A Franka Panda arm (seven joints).
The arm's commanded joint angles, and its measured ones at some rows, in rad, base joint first. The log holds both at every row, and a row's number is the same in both.
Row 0, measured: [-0.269, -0.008, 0.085, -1.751, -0.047, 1.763, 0.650]
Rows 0 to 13, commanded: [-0.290, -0.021, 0.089, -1.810, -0.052, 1.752, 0.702]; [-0.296, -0.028, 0.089, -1.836, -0.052, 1.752, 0.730]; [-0.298, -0.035, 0.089, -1.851, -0.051, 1.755, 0.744]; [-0.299, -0.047, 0.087, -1.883, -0.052, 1.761, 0.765]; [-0.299, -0.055, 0.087, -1.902, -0.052, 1.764, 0.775]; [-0.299, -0.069, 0.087, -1.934, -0.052, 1.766, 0.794]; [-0.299, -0.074, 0.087, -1.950, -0.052, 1.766, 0.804]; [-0.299, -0.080, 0.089, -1.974, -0.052, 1.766, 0.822]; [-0.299, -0.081, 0.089, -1.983, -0.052, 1.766, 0.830]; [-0.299, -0.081, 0.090, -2.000, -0.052, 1.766, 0.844]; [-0.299, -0.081, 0.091, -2.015, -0.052, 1.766, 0.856]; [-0.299, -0.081, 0.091, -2.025, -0.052, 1.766, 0.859]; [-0.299, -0.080, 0.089, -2.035, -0.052, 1.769, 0.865]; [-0.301, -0.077, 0.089, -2.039, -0.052, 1.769, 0.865]
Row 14, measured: [-0.295, -0.052, 0.083, -1.984, -0.047, 1.761, 0.830]
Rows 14 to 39, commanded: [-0.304, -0.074, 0.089, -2.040, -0.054, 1.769, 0.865]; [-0.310, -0.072, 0.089, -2.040, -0.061, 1.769, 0.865]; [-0.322, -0.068, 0.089, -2.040, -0.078, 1.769, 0.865]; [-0.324, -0.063, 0.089, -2.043, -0.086, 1.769, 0.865]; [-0.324, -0.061, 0.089, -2.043, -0.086, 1.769, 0.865]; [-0.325, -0.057, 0.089, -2.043, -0.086, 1.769, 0.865]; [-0.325, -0.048, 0.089, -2.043, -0.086, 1.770, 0.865]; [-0.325, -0.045, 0.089, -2.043, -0.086, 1.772, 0.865]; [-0.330, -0.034, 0.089, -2.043, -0.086, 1.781, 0.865]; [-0.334, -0.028, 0.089, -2.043, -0.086, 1.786, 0.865]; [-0.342, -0.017, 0.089, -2.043, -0.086, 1.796, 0.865]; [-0.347, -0.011, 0.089, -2.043, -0.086, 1.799, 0.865]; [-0.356, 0.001, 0.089, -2.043, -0.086, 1.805, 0.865]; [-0.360, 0.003, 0.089, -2.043, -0.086, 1.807, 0.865]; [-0.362, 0.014, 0.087, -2.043, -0.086, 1.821, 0.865]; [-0.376, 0.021, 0.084, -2.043, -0.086, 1.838, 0.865]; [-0.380, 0.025, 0.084, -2.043, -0.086, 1.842, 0.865]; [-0.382, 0.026, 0.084, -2.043, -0.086, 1.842, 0.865]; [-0.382, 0.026, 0.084, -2.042, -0.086, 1.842, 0.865]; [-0.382, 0.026, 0.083, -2.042, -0.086, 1.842, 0.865]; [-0.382, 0.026, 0.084, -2.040, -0.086, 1.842, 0.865]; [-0.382, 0.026, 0.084, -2.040, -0.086, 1.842, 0.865]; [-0.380, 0.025, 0.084, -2.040, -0.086, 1.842, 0.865]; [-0.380, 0.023, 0.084, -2.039, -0.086, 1.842, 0.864]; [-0.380, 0.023, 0.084, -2.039, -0.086, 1.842, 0.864]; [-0.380, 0.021, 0.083, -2.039, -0.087, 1.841, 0.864]
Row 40, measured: [-0.378, 0.020, 0.080, -2.036, -0.073, 1.817, 0.852]
